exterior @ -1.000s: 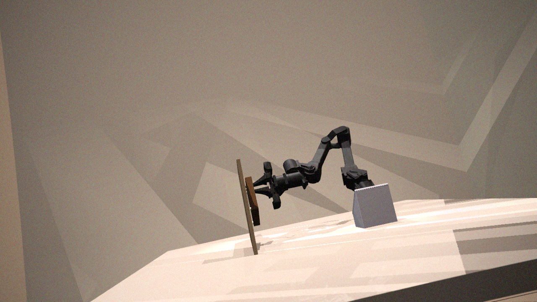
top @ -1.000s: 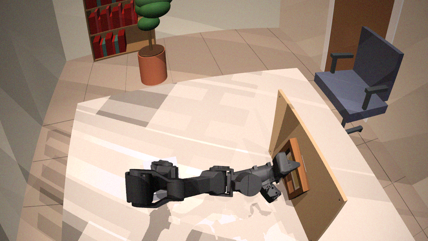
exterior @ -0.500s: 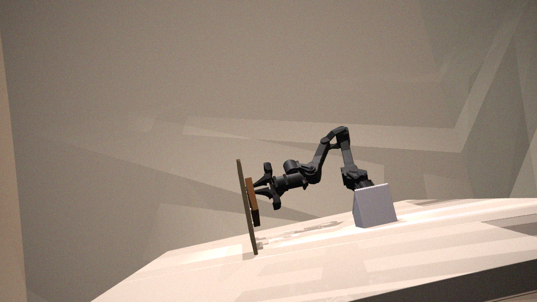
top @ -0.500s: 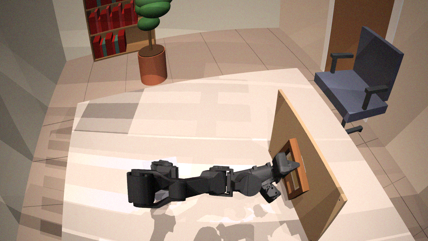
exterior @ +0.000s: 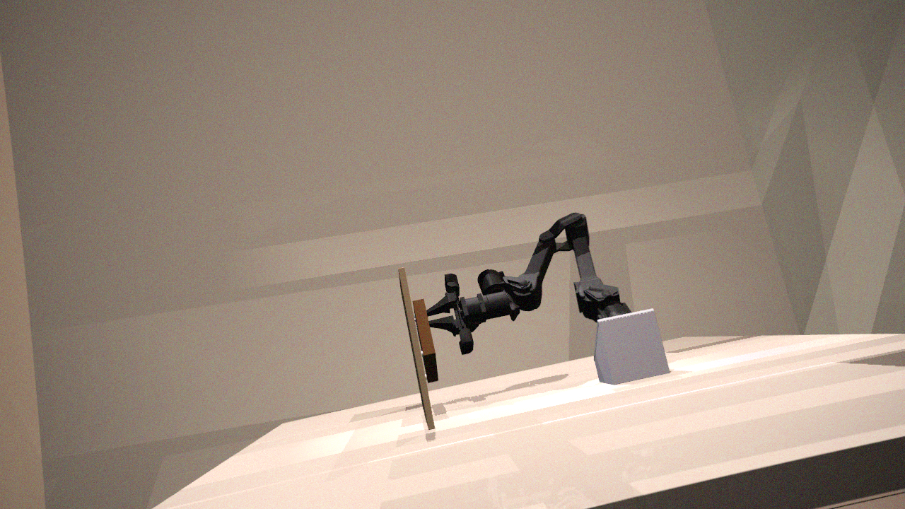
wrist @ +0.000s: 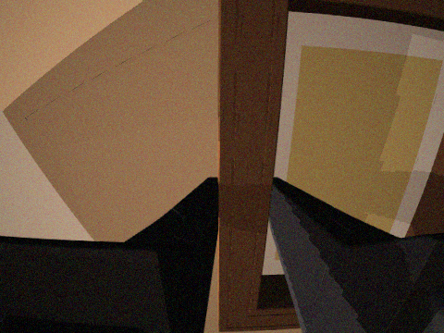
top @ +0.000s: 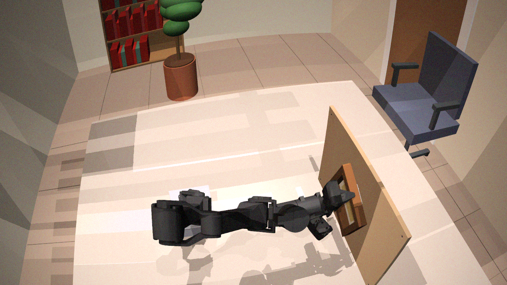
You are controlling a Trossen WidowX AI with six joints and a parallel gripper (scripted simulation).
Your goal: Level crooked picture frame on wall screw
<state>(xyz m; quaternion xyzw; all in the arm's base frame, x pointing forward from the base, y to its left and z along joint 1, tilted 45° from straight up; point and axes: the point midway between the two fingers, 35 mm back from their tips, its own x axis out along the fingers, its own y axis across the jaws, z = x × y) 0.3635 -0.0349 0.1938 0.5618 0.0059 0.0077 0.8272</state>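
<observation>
My gripper tip is 10 mm short of the picture frame, 20 mm to the right of it and 50 mm above it. The rest, counted from my gripper tip: board wall: 20 mm ahead, 20 mm to the left, 50 mm below.
</observation>
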